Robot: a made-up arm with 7 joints.
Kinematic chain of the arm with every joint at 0, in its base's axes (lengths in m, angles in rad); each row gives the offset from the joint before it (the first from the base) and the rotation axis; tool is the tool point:
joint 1: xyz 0 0 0 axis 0 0.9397 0.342
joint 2: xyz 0 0 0 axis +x
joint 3: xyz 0 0 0 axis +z
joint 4: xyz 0.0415 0 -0.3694 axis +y
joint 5: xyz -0.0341 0 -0.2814 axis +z
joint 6: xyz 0 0 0 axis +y
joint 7: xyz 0 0 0 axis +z
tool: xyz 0 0 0
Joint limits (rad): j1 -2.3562..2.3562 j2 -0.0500..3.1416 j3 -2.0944..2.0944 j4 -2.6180..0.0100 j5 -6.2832..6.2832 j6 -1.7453..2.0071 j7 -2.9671..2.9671
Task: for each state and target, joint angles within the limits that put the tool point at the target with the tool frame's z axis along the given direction. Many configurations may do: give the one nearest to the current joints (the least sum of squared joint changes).
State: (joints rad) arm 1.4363 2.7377 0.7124 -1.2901 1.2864 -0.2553 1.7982
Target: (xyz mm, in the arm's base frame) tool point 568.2 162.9 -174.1 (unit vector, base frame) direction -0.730 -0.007 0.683
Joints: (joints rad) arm 1.6327 3.0459 0.7328 -0.9325 1.2848 0.0020 1.7982
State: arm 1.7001 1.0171 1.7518 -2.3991 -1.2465 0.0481 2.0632
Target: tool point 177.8 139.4 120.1 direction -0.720 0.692 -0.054
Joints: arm 1.8139 1.7499 2.0944 -2.6162 -0.5606 0.2564 2.0632
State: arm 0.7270 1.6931 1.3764 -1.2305 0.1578 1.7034 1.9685
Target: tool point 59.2 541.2 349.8 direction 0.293 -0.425 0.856
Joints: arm 0.4672 1.9134 1.6450 -0.5495 0.1027 2.0045 1.9685
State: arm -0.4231 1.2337 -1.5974 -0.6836 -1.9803 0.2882 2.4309
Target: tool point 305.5 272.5 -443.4 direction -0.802 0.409 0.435
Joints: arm -0.5071 0.9802 -1.4979 -1.0401 -2.0427 0.6109 2.4309
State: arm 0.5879 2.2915 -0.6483 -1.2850 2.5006 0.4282 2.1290
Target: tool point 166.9 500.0 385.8 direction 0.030 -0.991 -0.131
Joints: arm 0.4653 2.4592 -0.9978 -0.3887 2.3166 0.4341 2.1290
